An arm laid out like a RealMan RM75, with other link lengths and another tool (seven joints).
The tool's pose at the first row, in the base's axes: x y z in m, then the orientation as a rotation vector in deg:
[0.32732 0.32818 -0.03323 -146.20 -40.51 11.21]
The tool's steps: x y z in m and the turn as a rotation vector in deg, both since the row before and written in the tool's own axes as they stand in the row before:
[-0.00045 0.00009 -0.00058 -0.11 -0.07 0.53]
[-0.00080 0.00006 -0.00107 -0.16 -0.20 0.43]
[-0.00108 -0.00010 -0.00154 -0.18 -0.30 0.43]
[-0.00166 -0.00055 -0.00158 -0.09 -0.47 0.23]
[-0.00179 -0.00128 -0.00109 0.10 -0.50 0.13]
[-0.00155 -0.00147 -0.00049 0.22 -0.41 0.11]
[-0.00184 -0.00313 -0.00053 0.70 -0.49 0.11]
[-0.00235 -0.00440 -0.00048 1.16 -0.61 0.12]
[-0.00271 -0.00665 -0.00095 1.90 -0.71 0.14]
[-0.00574 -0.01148 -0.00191 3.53 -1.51 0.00]
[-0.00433 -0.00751 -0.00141 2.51 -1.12 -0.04]
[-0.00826 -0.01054 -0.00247 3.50 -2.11 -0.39]
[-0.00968 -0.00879 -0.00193 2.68 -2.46 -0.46]
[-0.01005 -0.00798 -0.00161 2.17 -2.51 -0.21]
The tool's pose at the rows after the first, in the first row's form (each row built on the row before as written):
[0.32712 0.32764 -0.03276 -146.52 -39.90 11.44]
[0.32673 0.32675 -0.03184 -146.86 -39.47 11.79]
[0.32616 0.32565 -0.03042 -147.22 -39.08 12.27]
[0.32491 0.32460 -0.02872 -147.42 -38.98 12.93]
[0.32311 0.32425 -0.02708 -147.40 -38.97 13.65]
[0.32129 0.32441 -0.02587 -147.25 -38.92 14.28]
[0.31854 0.32568 -0.02380 -146.65 -38.75 15.15]
[0.31484 0.32766 -0.02107 -145.61 -38.48 16.29]
[0.31011 0.33093 -0.01667 -143.87 -37.99 17.75]
[0.30133 0.33572 -0.00840 -140.50 -37.47 20.54]
[0.29542 0.33819 -0.00239 -138.06 -37.16 22.51]
[0.28580 0.33994 0.00709 -134.45 -37.33 25.71]
[0.27586 0.33941 0.01578 -131.50 -38.00 29.03]
[0.26619 0.33779 0.02421 -129.07 -38.58 32.35]

